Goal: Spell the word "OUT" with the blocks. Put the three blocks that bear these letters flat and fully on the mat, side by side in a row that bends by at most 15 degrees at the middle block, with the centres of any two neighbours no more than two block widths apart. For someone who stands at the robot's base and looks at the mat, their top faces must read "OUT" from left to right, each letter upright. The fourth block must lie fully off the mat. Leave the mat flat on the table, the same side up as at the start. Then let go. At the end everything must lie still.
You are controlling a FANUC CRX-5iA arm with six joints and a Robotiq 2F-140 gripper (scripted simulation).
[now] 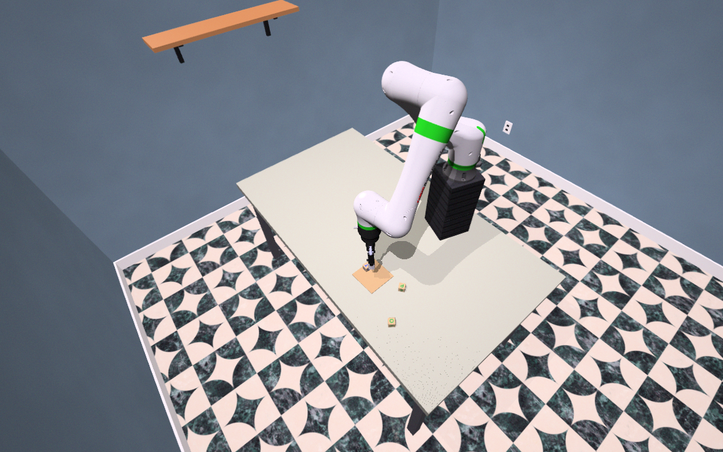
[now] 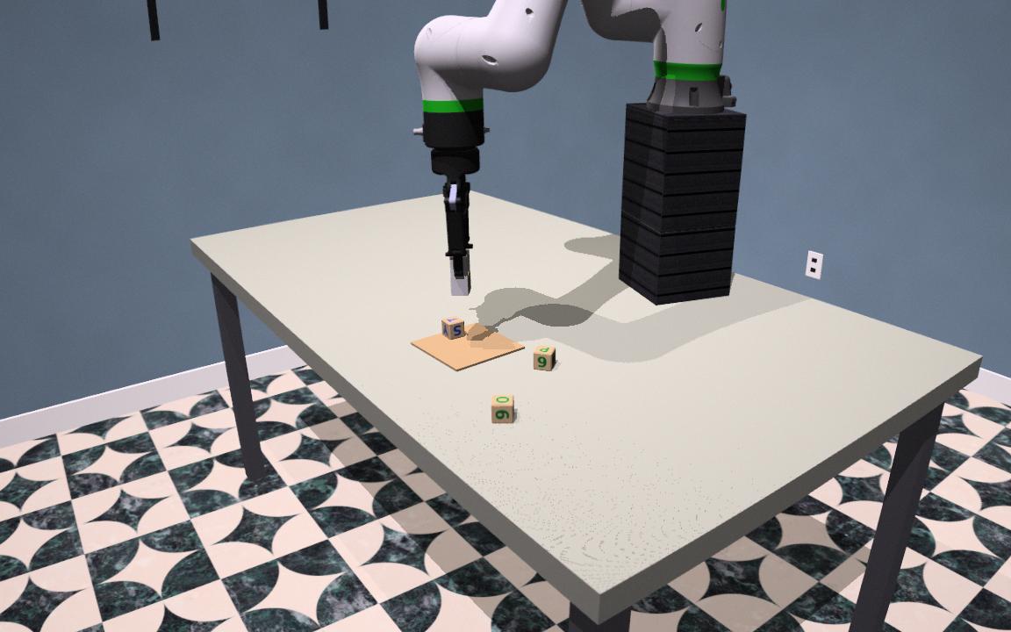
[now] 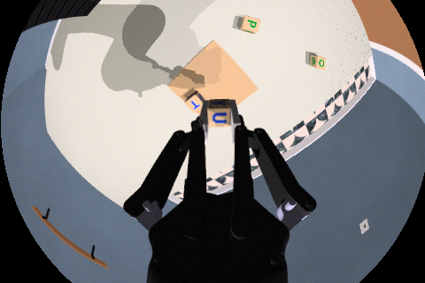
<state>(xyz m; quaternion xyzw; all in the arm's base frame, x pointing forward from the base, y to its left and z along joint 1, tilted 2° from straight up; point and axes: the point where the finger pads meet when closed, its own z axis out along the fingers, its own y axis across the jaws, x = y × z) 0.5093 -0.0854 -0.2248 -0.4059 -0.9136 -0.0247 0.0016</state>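
Right now my hand is 1 cm past the tan mat and 14 cm above it. From my hand the other things lie so: wooden block (12 cm ahead, 22 cm to the left, 12 cm below).
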